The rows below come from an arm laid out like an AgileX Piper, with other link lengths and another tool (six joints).
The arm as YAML. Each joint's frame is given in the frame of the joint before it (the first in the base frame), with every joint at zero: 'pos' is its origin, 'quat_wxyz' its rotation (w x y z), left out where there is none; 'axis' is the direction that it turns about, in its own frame. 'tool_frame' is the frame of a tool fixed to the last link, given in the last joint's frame.
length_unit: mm
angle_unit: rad
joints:
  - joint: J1
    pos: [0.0, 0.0, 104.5]
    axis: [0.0, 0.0, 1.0]
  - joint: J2
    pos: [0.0, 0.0, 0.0]
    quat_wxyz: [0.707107, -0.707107, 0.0, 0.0]
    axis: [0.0, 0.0, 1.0]
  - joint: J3
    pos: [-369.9, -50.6, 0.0]
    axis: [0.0, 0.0, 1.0]
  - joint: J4
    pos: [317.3, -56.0, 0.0]
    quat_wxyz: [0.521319, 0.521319, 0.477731, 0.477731]
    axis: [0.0, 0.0, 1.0]
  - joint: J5
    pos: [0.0, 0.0, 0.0]
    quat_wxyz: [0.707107, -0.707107, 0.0, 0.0]
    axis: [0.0, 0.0, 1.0]
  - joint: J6
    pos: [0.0, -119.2, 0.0]
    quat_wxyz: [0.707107, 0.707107, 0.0, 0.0]
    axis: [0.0, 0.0, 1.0]
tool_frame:
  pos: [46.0, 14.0, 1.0]
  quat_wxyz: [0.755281, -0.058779, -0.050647, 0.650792]
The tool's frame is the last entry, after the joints.
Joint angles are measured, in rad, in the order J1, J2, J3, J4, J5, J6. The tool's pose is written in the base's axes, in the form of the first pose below.
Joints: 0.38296, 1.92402, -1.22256, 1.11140, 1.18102, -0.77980
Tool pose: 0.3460 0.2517 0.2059 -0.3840 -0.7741 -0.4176 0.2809
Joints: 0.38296, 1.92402, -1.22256, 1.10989, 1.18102, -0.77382
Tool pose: 0.3459 0.2518 0.2060 -0.3862 -0.7736 -0.4161 0.2815
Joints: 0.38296, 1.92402, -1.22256, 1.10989, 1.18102, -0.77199
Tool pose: 0.3459 0.2518 0.2061 -0.3869 -0.7733 -0.4158 0.2818
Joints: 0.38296, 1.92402, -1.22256, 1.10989, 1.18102, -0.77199
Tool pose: 0.3459 0.2518 0.2061 -0.3869 -0.7733 -0.4158 0.2818
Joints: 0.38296, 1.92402, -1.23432, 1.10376, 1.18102, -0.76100
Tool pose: 0.3481 0.2525 0.2088 -0.3875 -0.7740 -0.4158 0.2791
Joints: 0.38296, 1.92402, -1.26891, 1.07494, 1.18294, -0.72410
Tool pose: 0.3541 0.2536 0.2164 -0.3891 -0.7783 -0.4117 0.2708
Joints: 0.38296, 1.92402, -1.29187, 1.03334, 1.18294, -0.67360
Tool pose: 0.3575 0.2529 0.2205 -0.3978 -0.7834 -0.3978 0.2641
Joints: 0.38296, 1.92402, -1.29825, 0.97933, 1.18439, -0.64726
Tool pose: 0.3575 0.2489 0.2186 -0.3984 -0.7952 -0.3784 0.2564
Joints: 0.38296, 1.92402, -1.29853, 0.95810, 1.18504, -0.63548
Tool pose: 0.3571 0.2472 0.2174 -0.3997 -0.7994 -0.3698 0.2540
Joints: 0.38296, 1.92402, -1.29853, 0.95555, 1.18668, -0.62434
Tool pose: 0.3568 0.2472 0.2177 -0.4037 -0.7981 -0.3670 0.2555
